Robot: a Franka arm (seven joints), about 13 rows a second.
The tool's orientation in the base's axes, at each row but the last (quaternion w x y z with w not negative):
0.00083, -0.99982, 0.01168, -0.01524
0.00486, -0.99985, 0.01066, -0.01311
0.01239, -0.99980, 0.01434, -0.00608
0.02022, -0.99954, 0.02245, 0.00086
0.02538, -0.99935, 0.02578, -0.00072
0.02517, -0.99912, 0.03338, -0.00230
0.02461, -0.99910, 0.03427, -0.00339
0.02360, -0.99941, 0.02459, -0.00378
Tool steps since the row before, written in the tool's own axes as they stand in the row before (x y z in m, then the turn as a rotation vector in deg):
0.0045, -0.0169, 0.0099, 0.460, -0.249, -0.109
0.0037, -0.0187, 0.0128, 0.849, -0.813, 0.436
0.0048, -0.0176, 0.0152, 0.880, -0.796, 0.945
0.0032, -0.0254, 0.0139, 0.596, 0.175, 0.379
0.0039, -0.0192, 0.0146, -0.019, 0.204, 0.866
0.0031, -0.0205, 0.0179, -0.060, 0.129, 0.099
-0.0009, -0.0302, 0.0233, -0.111, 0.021, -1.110
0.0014, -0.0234, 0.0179, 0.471, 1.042, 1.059
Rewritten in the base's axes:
0.0052, 0.0168, -0.0097, 0.462, 0.238, 0.123
0.0044, 0.0187, -0.0125, 0.877, 0.799, -0.406
0.0055, 0.0178, -0.0147, 0.914, 0.793, -0.914
0.0043, 0.0258, -0.0129, 0.587, -0.186, -0.387
0.0049, 0.0197, -0.0136, -0.027, -0.159, -0.875
0.0046, 0.0211, -0.0168, -0.068, -0.120, -0.106
0.0014, 0.0313, -0.0218, -0.122, -0.068, 1.107
0.0027, 0.0241, -0.0168, 0.429, -1.013, -1.104

